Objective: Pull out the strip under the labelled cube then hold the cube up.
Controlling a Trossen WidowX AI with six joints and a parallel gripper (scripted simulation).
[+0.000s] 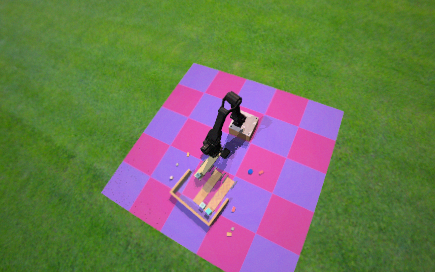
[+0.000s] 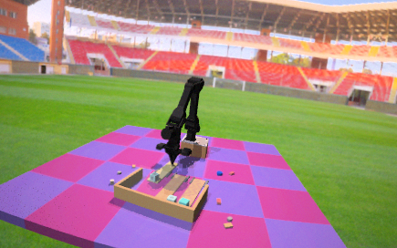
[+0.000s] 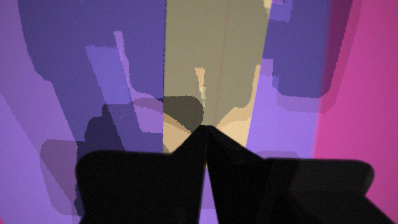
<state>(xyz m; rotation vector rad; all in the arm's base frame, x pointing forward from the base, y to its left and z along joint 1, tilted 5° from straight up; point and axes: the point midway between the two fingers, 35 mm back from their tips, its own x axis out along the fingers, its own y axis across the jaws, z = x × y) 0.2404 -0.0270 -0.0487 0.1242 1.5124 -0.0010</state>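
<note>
The tan strip is 10 cm ahead of my gripper tip and 1 cm to the right of it.
</note>
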